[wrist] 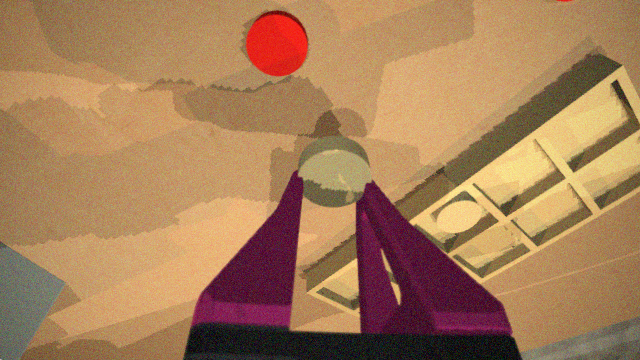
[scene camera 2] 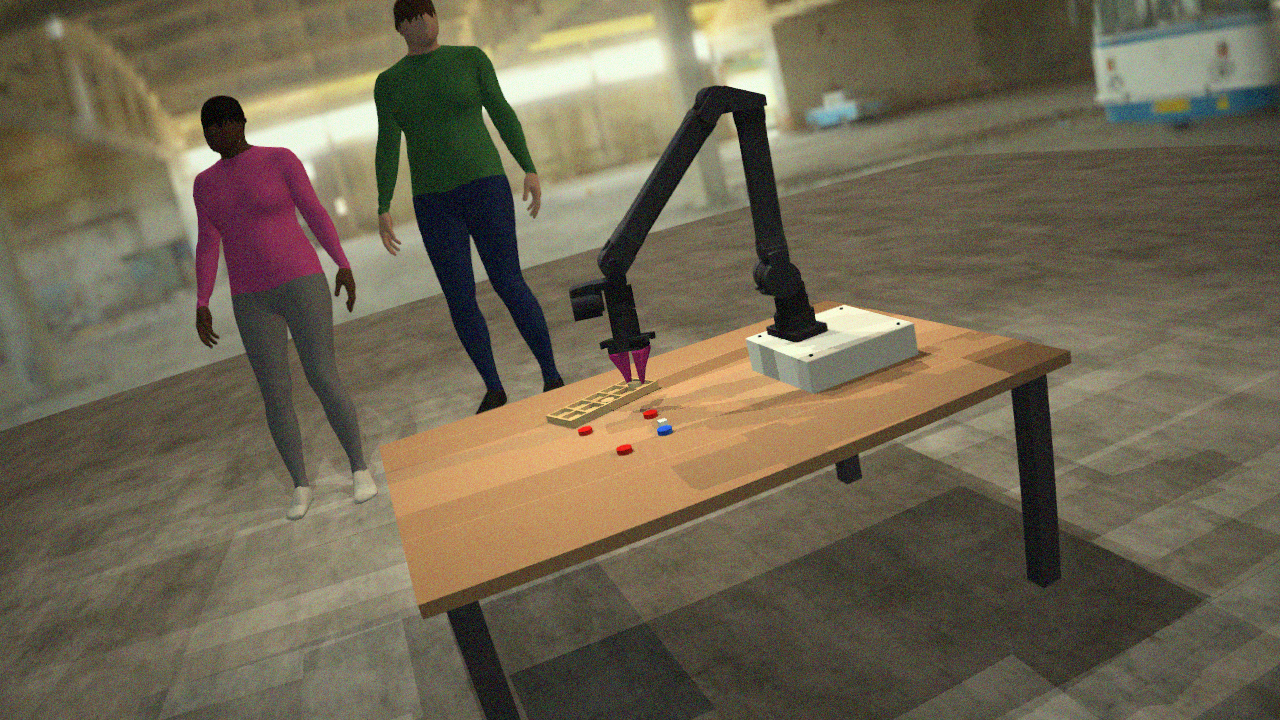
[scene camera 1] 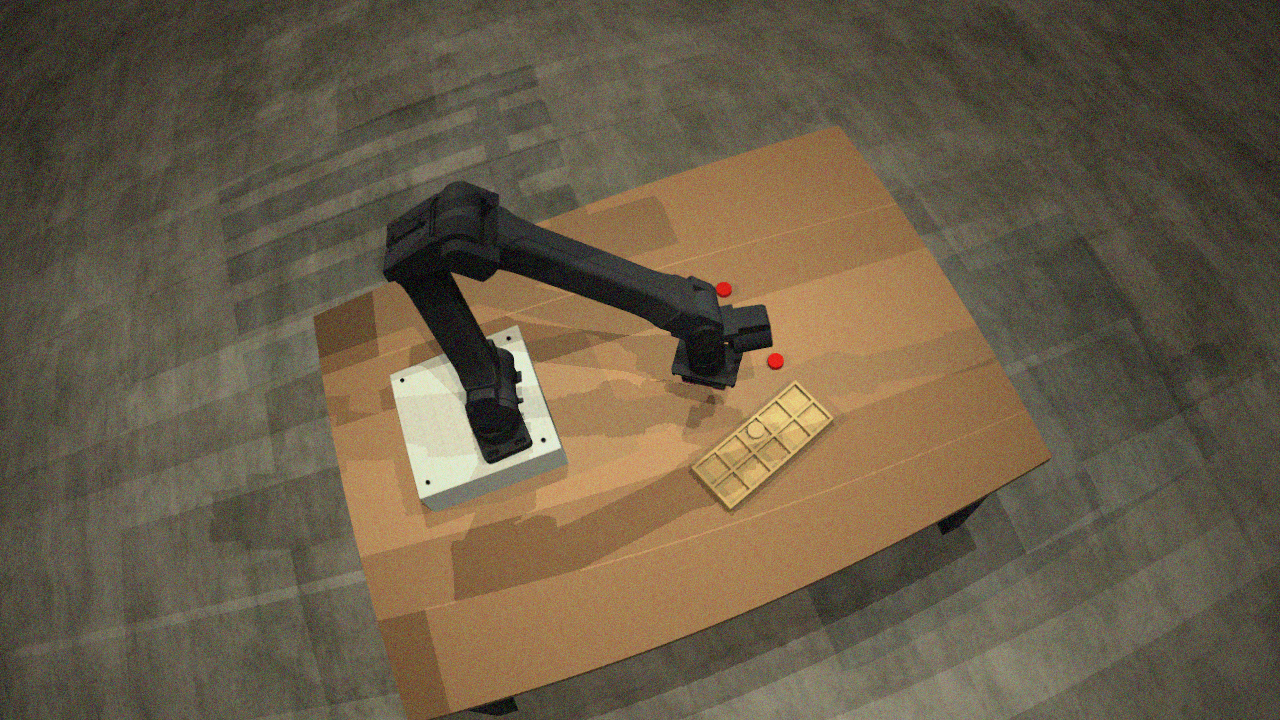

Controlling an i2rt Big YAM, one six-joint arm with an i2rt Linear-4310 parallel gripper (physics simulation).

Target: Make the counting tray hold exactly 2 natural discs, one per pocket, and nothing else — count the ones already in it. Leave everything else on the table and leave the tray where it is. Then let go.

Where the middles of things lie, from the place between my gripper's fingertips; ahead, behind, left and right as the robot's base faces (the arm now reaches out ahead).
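Counting tray (scene camera 1: 737,467): 4 cm ahead of my hand, 5 cm below it and 13 cm to the right of it.
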